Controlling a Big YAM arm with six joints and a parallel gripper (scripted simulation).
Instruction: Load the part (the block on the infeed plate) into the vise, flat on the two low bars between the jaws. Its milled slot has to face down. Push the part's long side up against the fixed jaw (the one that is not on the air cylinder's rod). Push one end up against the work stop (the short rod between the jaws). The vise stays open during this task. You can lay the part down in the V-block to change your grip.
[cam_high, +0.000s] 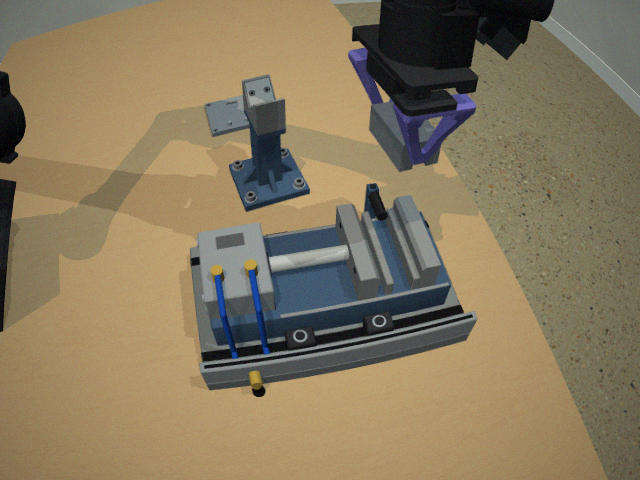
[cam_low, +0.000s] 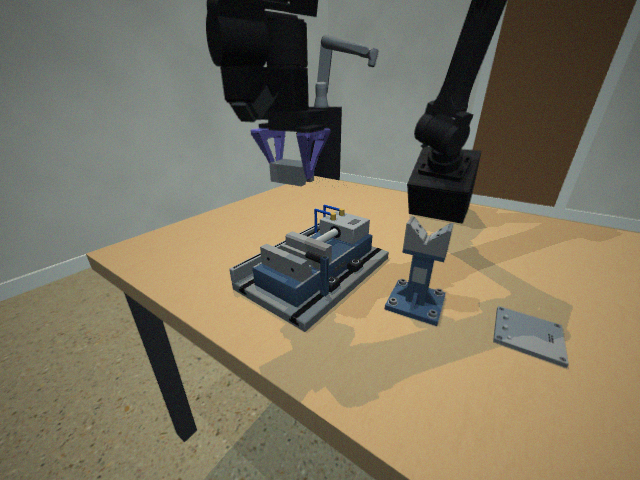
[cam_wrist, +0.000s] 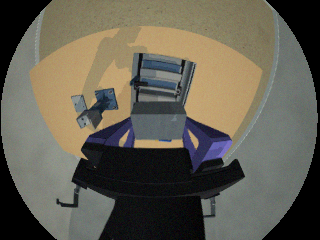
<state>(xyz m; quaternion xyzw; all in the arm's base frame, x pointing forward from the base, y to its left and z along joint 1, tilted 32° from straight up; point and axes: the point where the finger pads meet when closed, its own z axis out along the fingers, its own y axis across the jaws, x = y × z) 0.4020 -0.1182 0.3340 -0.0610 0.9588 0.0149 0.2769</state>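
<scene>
Right now my hand is 160 mm above the moving jaw and 30 mm past it. Also, from my hand: grey part 10 mm below; fixed jaw 160 mm below, 30 mm ahead; black work stop 140 mm below, 50 mm to the left.
</scene>
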